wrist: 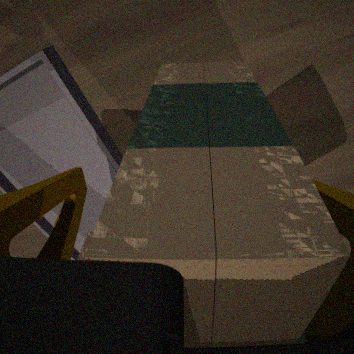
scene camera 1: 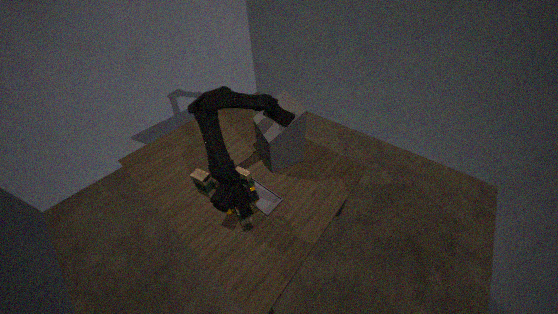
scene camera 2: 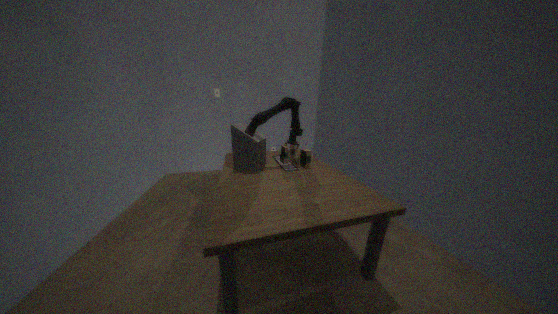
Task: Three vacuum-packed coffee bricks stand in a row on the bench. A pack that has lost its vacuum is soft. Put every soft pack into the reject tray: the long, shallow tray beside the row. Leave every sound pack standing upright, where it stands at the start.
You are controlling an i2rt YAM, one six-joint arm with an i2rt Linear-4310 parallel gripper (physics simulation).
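My gripper is open and low, with its yellow fingers on either side of an upright cream pack with a dark green band. Pale flecks show near the edges of its broad face, and a seam runs down the middle. A second pack stands at the left in scene view 1. A third pack is upright and appears to stand in the tray; its base is hidden. The shallow pale tray lies left of the nearest pack in the wrist view.
A grey slant-topped box stands around the arm's base, at the back in scene view 1. The wooden bench ends at a near edge in scene view 2. The light is dim and the pictures are grainy.
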